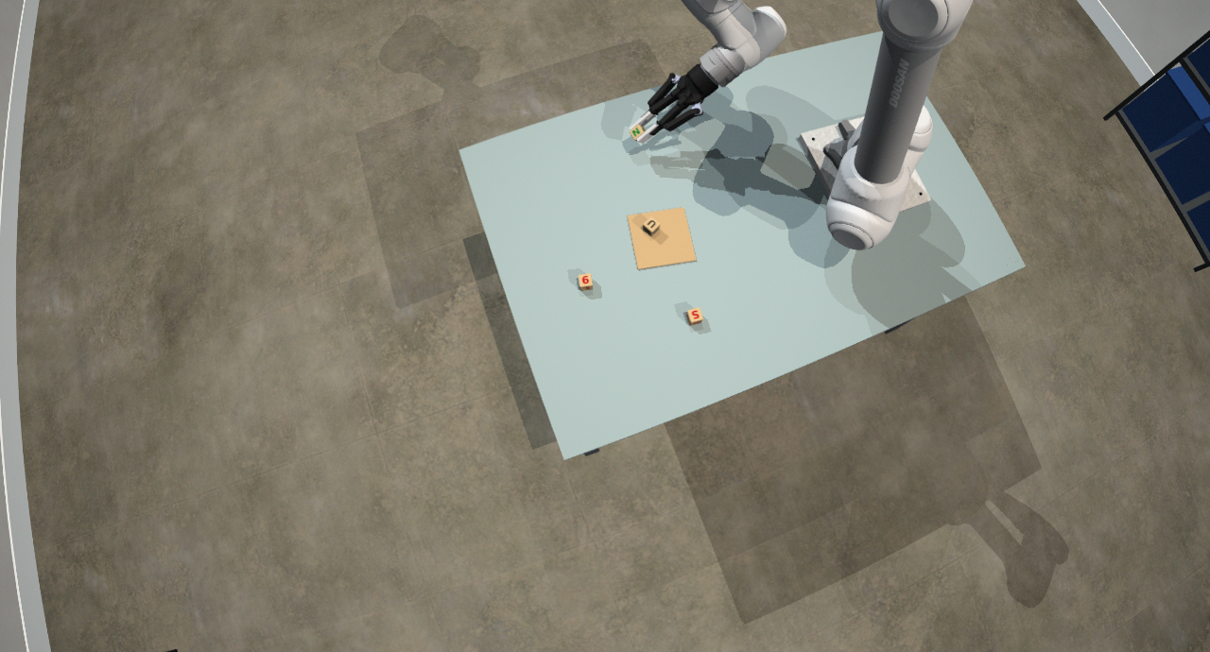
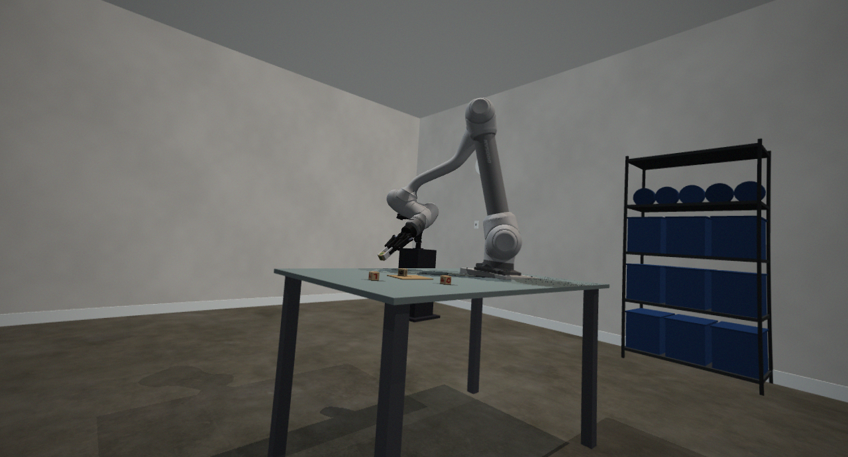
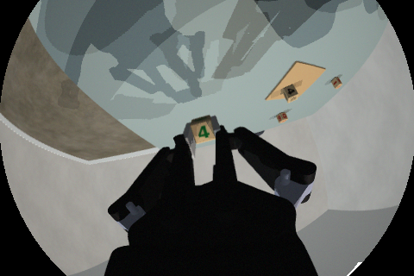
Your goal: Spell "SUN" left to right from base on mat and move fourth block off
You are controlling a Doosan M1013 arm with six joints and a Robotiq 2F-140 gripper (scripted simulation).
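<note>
Right now the N block is 20 mm ahead of my hand and 10 mm below it. Round my hand: S block: 460 mm to the left, 110 mm ahead, 70 mm below; then mat: 250 mm to the left, 80 mm below, 80 mm ahead; then 6 block: 290 mm ahead, 270 mm to the left, 70 mm below.
</note>
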